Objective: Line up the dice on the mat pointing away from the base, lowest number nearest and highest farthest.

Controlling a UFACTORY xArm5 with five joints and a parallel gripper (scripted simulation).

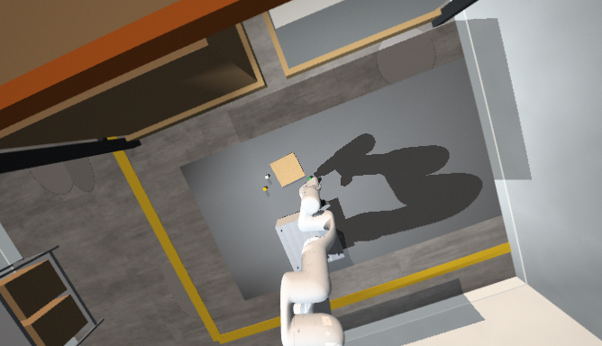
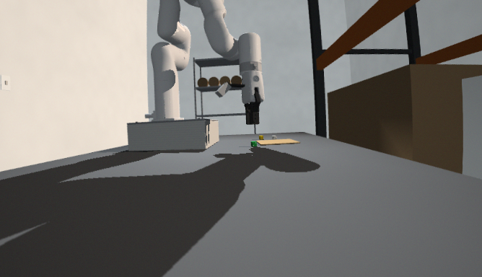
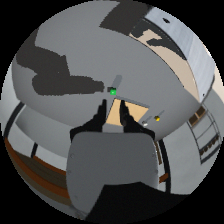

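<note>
My gripper is now 9 cm above the green die. Round my hand: yellow die (8 cm ahead, 23 cm to the left, 9 cm below); then white die (13 cm ahead, 19 cm to the left, 9 cm below); then tan mat (10 cm ahead, 8 cm to the left, 9 cm below).
</note>
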